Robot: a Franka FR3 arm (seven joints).
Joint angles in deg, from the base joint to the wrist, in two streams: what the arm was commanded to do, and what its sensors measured. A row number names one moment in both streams.
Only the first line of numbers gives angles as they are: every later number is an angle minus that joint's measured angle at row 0.
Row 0, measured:
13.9 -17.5 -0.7 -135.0 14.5 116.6 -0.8
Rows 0 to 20, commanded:
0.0 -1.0 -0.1 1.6 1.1 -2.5 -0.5
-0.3 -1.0 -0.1 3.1 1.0 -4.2 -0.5
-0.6 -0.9 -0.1 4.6 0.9 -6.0 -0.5
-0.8 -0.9 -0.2 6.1 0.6 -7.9 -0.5
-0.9 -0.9 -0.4 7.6 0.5 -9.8 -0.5
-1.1 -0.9 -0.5 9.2 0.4 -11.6 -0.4
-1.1 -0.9 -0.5 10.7 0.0 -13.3 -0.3
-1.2 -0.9 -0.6 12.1 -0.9 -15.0 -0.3
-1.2 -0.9 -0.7 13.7 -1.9 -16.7 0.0
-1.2 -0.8 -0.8 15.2 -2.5 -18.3 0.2
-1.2 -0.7 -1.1 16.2 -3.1 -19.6 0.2
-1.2 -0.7 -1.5 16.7 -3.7 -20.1 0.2
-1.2 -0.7 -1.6 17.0 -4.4 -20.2 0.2
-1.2 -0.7 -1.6 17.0 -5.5 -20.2 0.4
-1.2 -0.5 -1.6 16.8 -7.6 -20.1 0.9
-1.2 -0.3 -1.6 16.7 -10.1 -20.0 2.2
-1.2 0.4 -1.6 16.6 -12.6 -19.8 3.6
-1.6 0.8 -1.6 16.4 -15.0 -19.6 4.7
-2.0 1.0 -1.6 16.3 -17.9 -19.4 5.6
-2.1 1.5 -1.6 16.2 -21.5 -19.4 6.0
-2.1 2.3 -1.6 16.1 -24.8 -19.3 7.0
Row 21, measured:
-1.2 0.5 -1.9 16.0 -17.1 -18.9 4.4
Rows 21 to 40, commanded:
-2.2 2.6 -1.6 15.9 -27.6 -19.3 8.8
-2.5 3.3 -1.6 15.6 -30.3 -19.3 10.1
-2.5 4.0 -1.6 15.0 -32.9 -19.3 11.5
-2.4 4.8 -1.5 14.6 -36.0 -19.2 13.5
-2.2 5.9 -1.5 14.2 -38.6 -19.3 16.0
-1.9 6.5 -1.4 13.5 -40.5 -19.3 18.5
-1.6 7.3 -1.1 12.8 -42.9 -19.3 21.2
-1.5 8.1 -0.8 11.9 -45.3 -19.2 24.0
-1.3 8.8 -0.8 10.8 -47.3 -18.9 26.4
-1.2 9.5 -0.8 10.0 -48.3 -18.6 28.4
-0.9 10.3 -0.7 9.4 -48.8 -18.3 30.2
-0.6 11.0 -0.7 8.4 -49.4 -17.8 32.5
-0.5 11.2 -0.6 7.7 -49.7 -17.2 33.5
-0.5 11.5 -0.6 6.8 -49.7 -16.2 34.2
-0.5 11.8 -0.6 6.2 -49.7 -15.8 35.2
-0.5 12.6 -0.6 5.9 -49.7 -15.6 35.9
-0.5 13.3 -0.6 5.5 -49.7 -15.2 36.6
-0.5 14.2 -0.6 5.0 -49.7 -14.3 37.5
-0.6 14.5 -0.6 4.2 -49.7 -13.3 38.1
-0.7 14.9 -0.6 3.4 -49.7 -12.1 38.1
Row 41, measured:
-0.8 13.7 -0.7 5.8 -48.3 -15.3 35.7
